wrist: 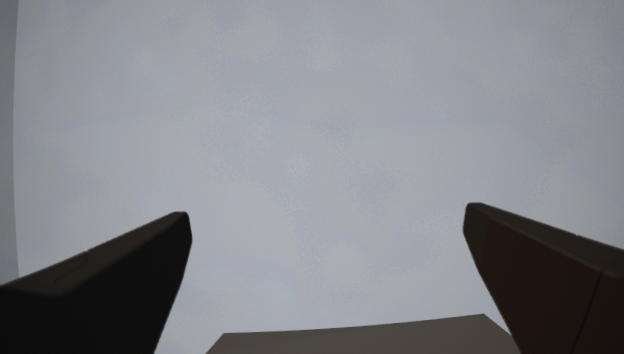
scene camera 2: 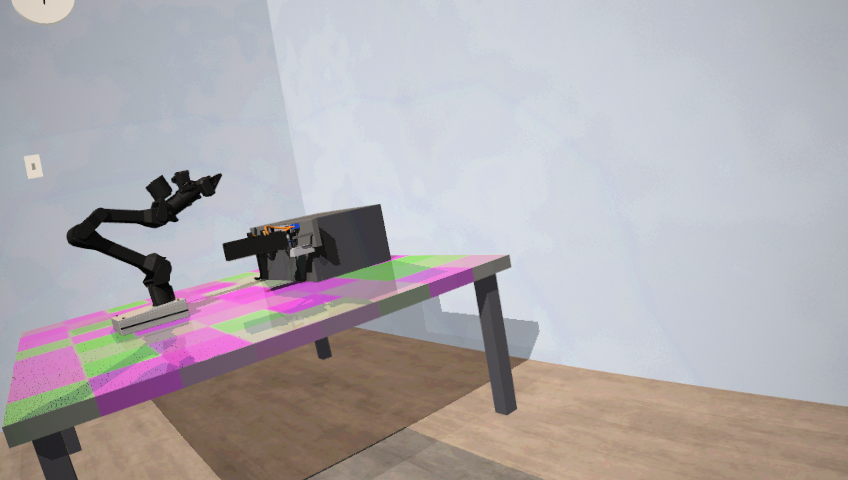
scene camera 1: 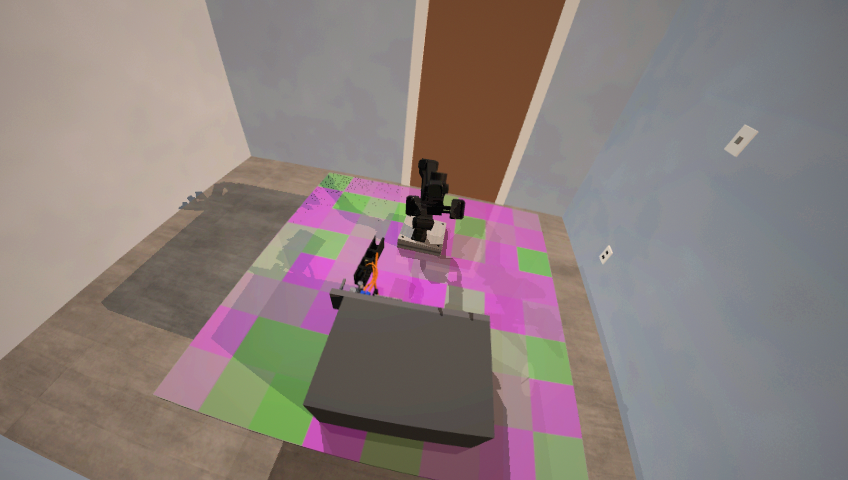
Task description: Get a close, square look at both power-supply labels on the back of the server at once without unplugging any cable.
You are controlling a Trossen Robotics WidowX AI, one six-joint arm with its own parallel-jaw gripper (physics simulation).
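Where they show: gripper, between the fingertips: (wrist: 328, 222) (scene camera 2: 215, 175) (scene camera 1: 435, 213); arm's base, origin of its link: (scene camera 2: 163, 303) (scene camera 1: 419, 236).
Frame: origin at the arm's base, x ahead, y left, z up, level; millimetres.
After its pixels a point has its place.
The dark grey server (scene camera 1: 398, 368) {z 159, x 649, y 64 mm} (scene camera 2: 360, 240) {z 49, x 667, y -134 mm} sits on the table, its back facing the arm. In the wrist view, part of its top (wrist: 360, 340) {z 158, x 707, y 80 mm} shows at the bottom edge. The power-supply labels do not show in the wrist view and cannot be made out in the scene views. Orange cables (scene camera 1: 374, 273) {z 130, x 357, y -94 mm} (scene camera 2: 274, 227) {z 155, x 387, y -79 mm} run at one side of the server's back. My gripper (scene camera 1: 435, 207) {z 365, x 273, y 67 mm} (scene camera 2: 215, 183) {z 365, x 273, y 67 mm} (wrist: 328, 222) {z 365, x 273, y 67 mm} is open and empty, raised above the table and tilted upward, apart from the server and facing the wall beyond it.
A black cable arm (scene camera 1: 365, 264) {z 132, x 330, y -135 mm} (scene camera 2: 246, 245) {z 123, x 255, y -149 mm} juts from one side of the server's back toward the robot's side of the table. The arm's pale base (scene camera 1: 420, 246) {z -13, x 49, y 18 mm} (scene camera 2: 151, 318) {z -22, x -61, y -92 mm} stands on the checkered table (scene camera 1: 279, 339) {z -48, x 591, y -360 mm} (scene camera 2: 386, 270) {z -48, x 639, y -302 mm}. Walls surround the table.
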